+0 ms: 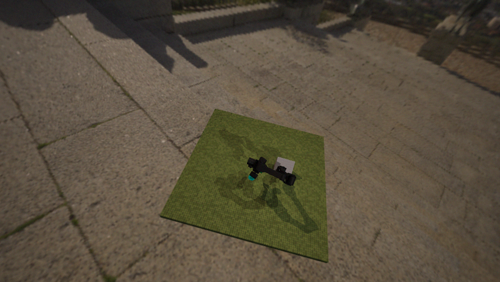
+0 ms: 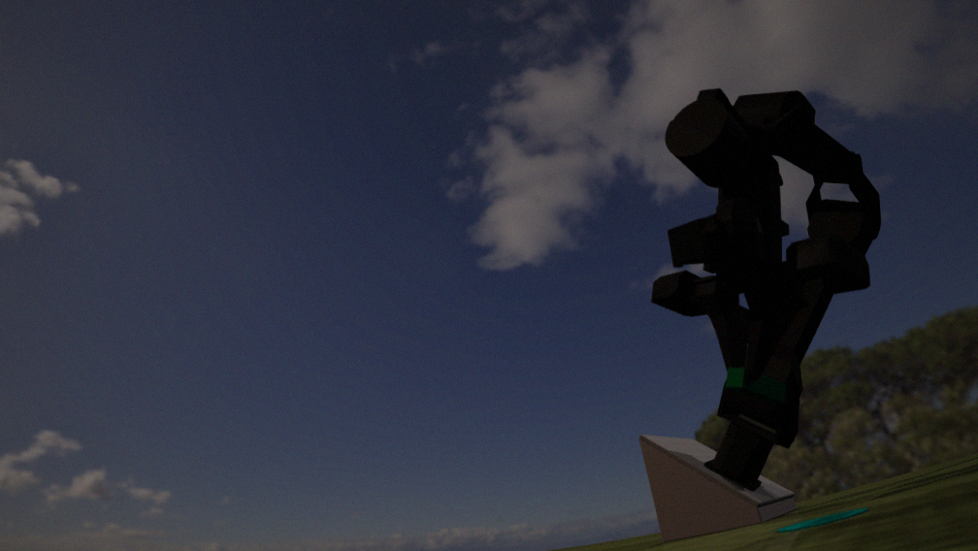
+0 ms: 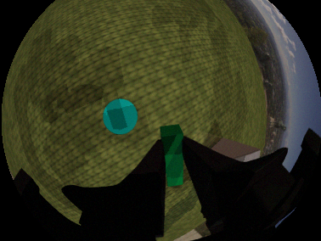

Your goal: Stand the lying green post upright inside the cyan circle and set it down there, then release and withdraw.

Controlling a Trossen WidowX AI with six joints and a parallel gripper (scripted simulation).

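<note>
The cyan circle is 120 mm below my gripper tip, 30 mm ahead of it and 20 mm to the left of it. Also, from my gripper tip: green post: 20 mm behind, 10 mm to the left.
</note>
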